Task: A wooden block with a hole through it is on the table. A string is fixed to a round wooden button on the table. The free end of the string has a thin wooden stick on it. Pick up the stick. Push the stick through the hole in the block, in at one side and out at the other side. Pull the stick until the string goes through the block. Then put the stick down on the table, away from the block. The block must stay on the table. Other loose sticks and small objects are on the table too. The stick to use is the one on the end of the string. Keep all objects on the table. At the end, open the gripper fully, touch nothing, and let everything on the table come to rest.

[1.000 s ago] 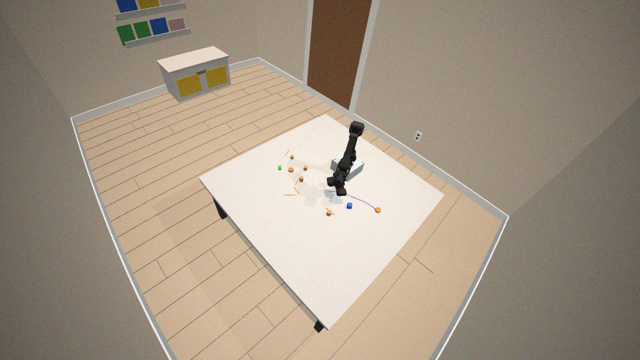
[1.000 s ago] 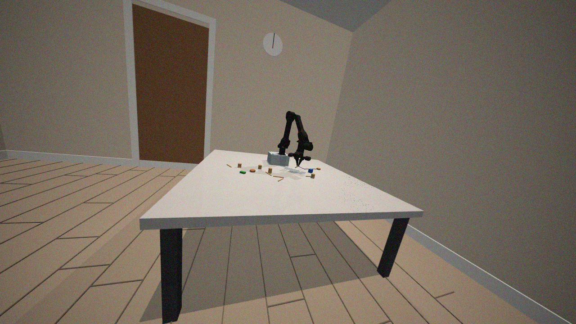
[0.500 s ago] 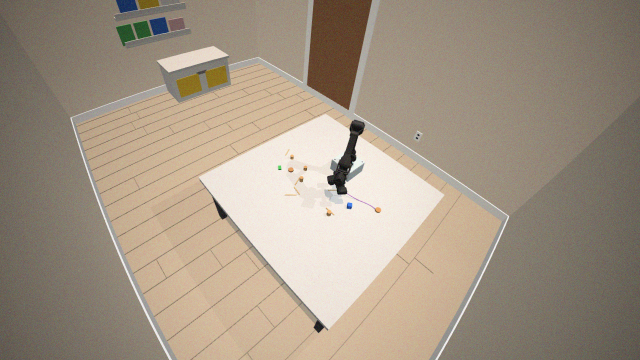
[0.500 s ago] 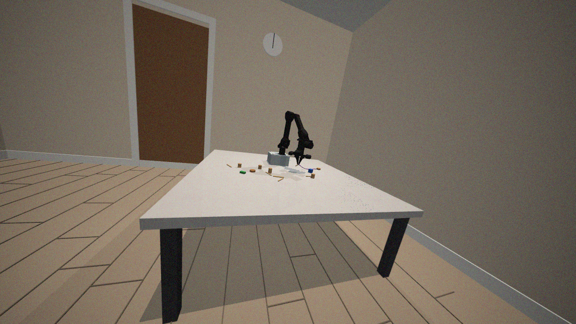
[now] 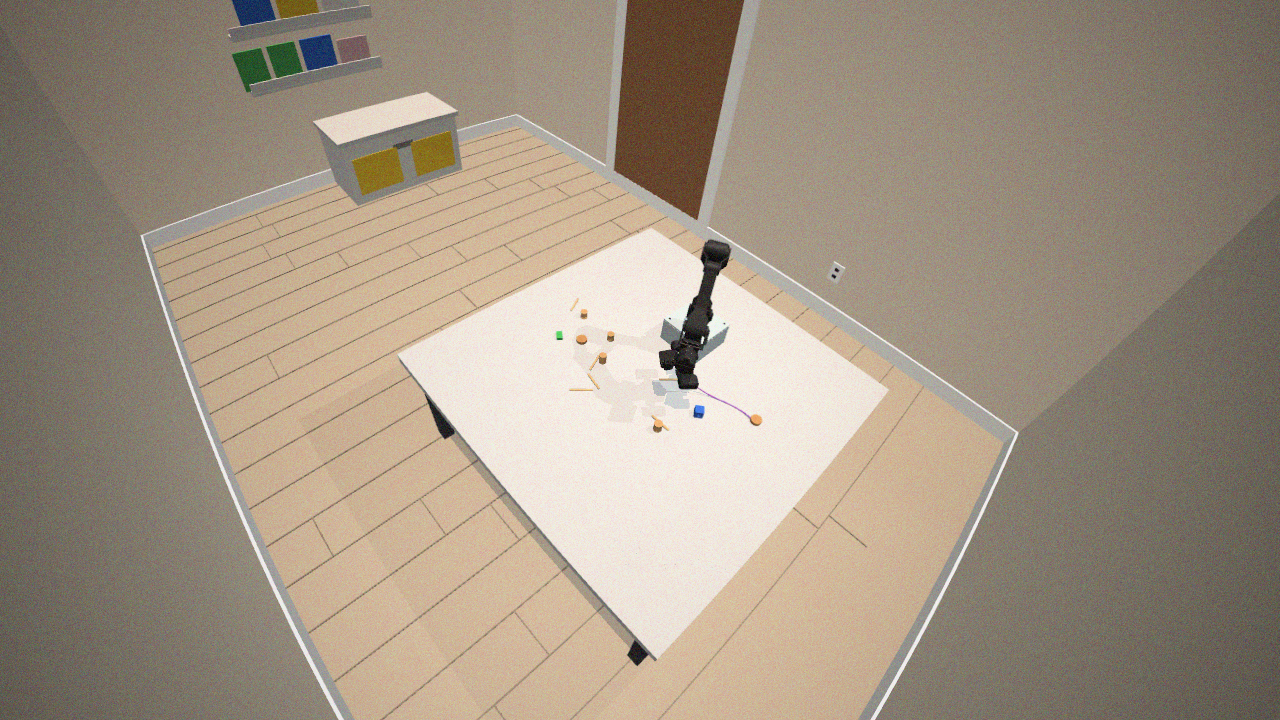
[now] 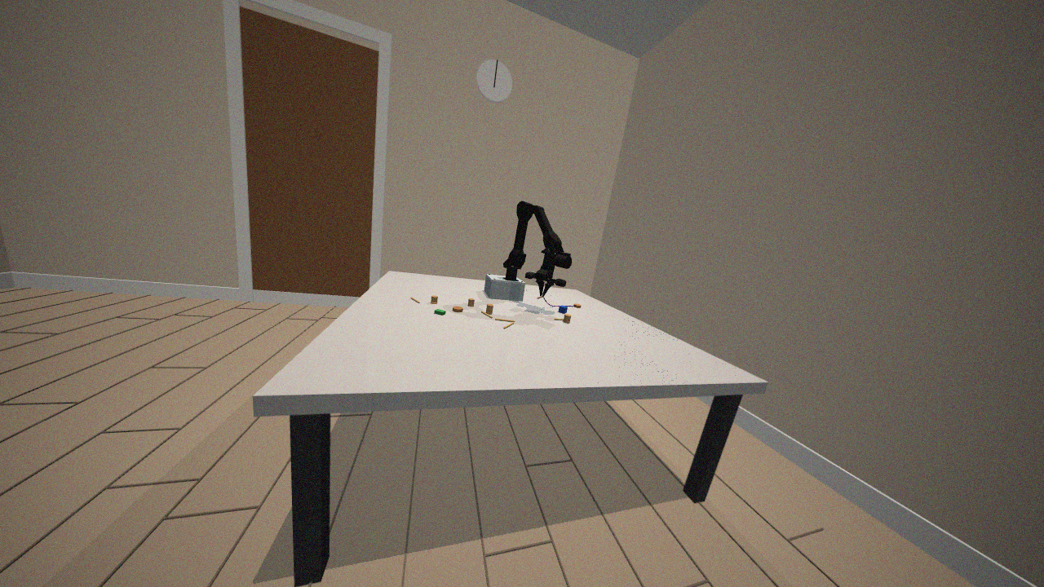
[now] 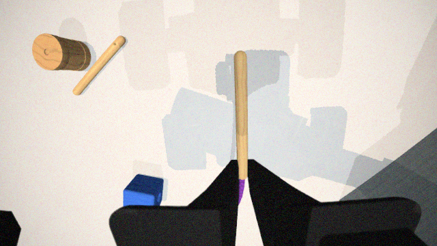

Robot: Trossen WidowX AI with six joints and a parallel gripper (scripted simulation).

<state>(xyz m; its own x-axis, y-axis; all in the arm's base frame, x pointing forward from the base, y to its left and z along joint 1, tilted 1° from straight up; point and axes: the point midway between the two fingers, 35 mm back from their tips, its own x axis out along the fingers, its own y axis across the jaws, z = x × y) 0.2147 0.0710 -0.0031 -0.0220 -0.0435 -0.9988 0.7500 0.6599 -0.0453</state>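
Right now my gripper tip is 11 cm to the right of the blue wooden block, 5 cm above it and 3 cm short of it. Also, from my gripper tip: thin wooden stick: 1 cm to the right, 1 cm ahead; purple string: right at my gripper tip; short round wooden block: 17 cm ahead, 5 cm below, 3 cm to the left.
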